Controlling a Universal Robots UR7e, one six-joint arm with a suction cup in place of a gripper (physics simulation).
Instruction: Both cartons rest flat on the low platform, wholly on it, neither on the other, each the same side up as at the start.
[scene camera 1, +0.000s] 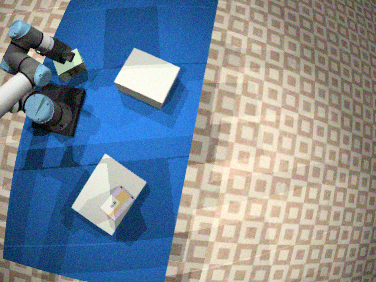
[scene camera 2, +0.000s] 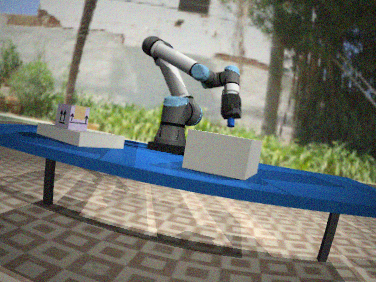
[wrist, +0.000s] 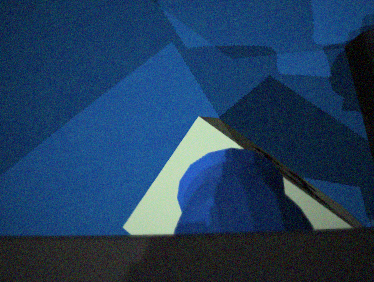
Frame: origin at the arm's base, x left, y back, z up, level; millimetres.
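Where they show: hand, its tool point: (scene camera 2: 230, 126) (wrist: 230, 196); arm's base, origin of its link: (scene camera 1: 59, 117) (scene camera 2: 169, 144).
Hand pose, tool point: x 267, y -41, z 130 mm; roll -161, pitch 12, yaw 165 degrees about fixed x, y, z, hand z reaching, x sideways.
Things, the pixels of their top centre, and the offset from my tool point.
- orange carton, centre of its top: (scene camera 2: 73, 105) (scene camera 1: 116, 204) dx -614, dy -342, dz -21 mm
- low pale platform, centre of its top: (scene camera 2: 78, 129) (scene camera 1: 107, 195) dx -601, dy -283, dz -114 mm
- tall white block, centre of its top: (scene camera 2: 229, 135) (scene camera 1: 147, 74) dx -9, dy -378, dz -42 mm
A lilac and orange carton (scene camera 1: 120, 202) (scene camera 2: 73, 118) rests on the low pale platform (scene camera 1: 94, 191) (scene camera 2: 99, 139), near one edge in scene camera 1. The other carton, with a pale green top and brown sides (scene camera 1: 65, 69) (wrist: 160, 200), stands on the blue table beside the robot's base. It does not show in scene camera 2, where the tall block is in front. My suction gripper (scene camera 1: 70, 58) (scene camera 2: 231, 123) (wrist: 231, 192) points down over this carton, with its blue cup partly covering the top in the wrist view. The cup is off and holds nothing.
A tall white block (scene camera 1: 148, 75) (scene camera 2: 220, 154) stands on the blue table (scene camera 1: 120, 135) (scene camera 2: 145, 172), between my gripper and the table's long edge. The robot's dark base plate (scene camera 1: 75, 107) lies between the green-topped carton and the platform's end of the table.
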